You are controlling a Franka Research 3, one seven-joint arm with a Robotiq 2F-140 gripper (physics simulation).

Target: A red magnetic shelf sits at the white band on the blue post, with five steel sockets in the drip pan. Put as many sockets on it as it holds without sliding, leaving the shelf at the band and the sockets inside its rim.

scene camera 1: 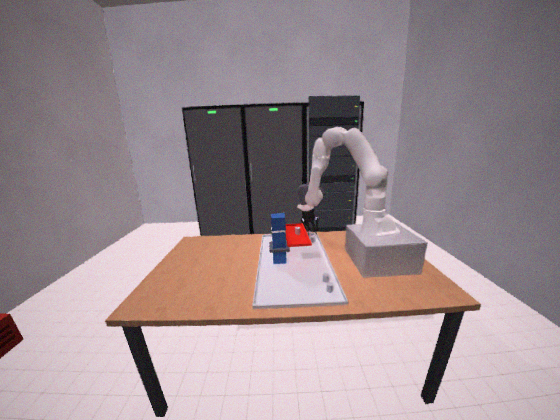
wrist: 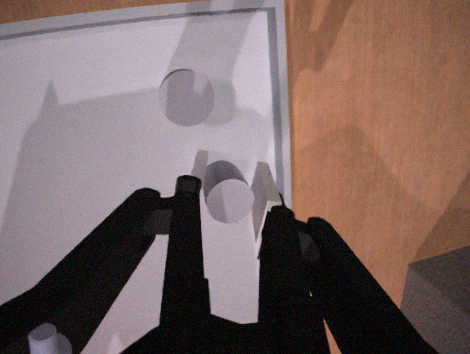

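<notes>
The red shelf (scene camera 1: 298,240) juts out to the right from the blue post (scene camera 1: 278,222), about level with its white band (scene camera 1: 278,231). One steel socket (scene camera 1: 297,230) stands on the shelf. The drip pan (scene camera 1: 300,303) (wrist: 80,55) lies below. My gripper (scene camera 1: 311,234) (wrist: 229,173) is low at the pan's far right corner, pointing down and shut on a socket (wrist: 230,201), with a finger pad at each side. Another socket (wrist: 186,97) stands just beyond it. Two more sockets (scene camera 1: 325,277) (scene camera 1: 329,288) stand at the pan's near right. The shelf does not show in the wrist view.
A dark collar (scene camera 1: 279,247) surrounds the post below the shelf. The pan's raised right edge (wrist: 281,100) runs close beside my right finger. The grey robot base (scene camera 1: 387,250) (wrist: 442,285) stands to the right on the wooden table (scene camera 1: 200,280). Dark cabinets (scene camera 1: 220,170) stand behind.
</notes>
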